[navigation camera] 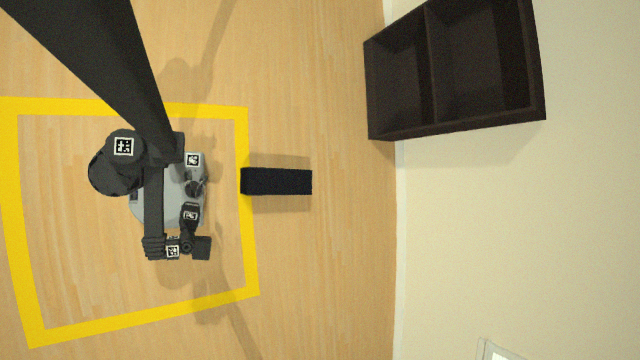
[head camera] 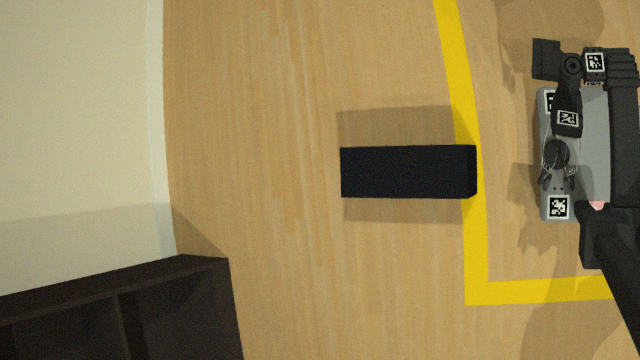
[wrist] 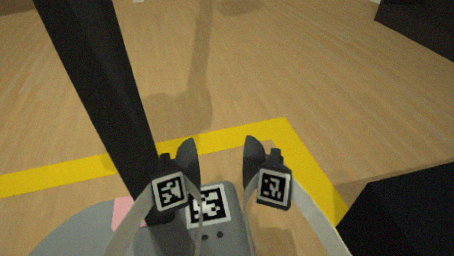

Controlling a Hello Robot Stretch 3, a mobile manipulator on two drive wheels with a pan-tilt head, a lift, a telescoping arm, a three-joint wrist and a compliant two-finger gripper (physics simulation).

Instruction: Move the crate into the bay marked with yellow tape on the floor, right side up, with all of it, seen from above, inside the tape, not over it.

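Frame: origin at the robot's base, x right, y ahead, z up, level; centimetres.
Seen in the pictures: gripper, fingertip midpoint: (navigation camera: 197, 171) (head camera: 555, 191); robot's base, origin of the base link: (navigation camera: 192, 187) (head camera: 555, 154).
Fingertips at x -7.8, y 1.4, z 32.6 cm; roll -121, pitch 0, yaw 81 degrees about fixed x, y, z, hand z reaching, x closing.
Observation:
Offsets run from my fingertips to a thing's top centre. "spot": to the spot under its first point.
The crate, a long black box @[dy +41.5, dx +3.6, dz -16.5 cm] (head camera: 407, 171) (navigation camera: 276, 181) (wrist: 400, 215), stands on the floor mostly outside the bay. Its end nearest the robot overlaps the side band of yellow tape @[spot: dy +23.6, dx -17.2, dz -32.5 cm] (head camera: 475, 240) (navigation camera: 241, 137) (wrist: 305, 160) in the head view. Its dark surface shows no detail, so I cannot tell which side is up. My gripper (head camera: 558, 181) (navigation camera: 196, 176) (wrist: 220, 155) is open and empty, folded in over my own base, apart from the crate. The crate's far end is cut off in the wrist view.
My grey base (head camera: 595, 125) (navigation camera: 175, 197) stands inside the taped bay, between the crate and the bay's far side. A dark shelf unit (head camera: 131, 327) (navigation camera: 428, 65) stands by the pale wall (head camera: 75, 125) (navigation camera: 500, 225), beyond and to one side of the crate. My mast's shadow crosses the floor.

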